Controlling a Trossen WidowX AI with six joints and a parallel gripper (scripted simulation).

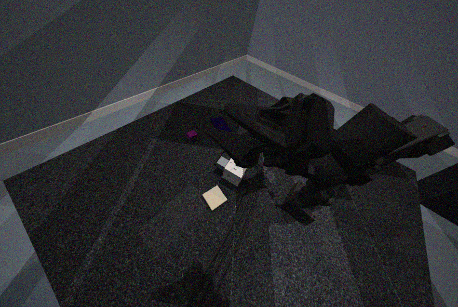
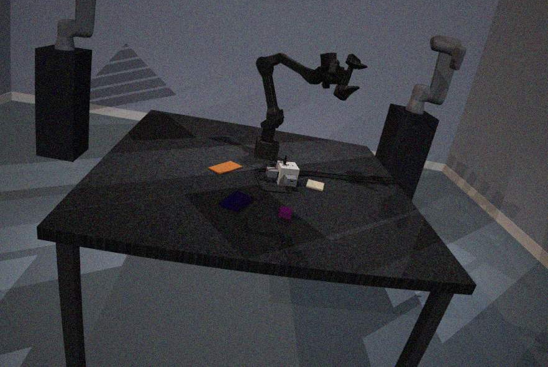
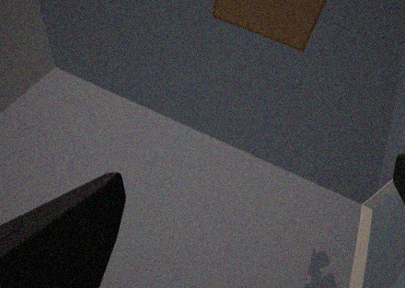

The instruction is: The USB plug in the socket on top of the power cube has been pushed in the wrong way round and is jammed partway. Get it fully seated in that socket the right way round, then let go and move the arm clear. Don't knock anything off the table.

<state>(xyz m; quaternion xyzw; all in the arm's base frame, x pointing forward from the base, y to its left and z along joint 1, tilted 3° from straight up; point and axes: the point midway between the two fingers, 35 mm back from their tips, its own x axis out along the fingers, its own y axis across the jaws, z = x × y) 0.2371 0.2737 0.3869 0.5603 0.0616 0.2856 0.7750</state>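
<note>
The dark USB plug lies 3 cm ahead of my gripper tip, 23 cm to the right of it and 38 cm below it. Also, from my gripper tip: cream block: 2 cm ahead, 9 cm to the right, 47 cm below; then magenta cube: 32 cm ahead, 23 cm to the right, 46 cm below; then orange flat tile: 1 cm behind, 47 cm to the right, 47 cm below.
</note>
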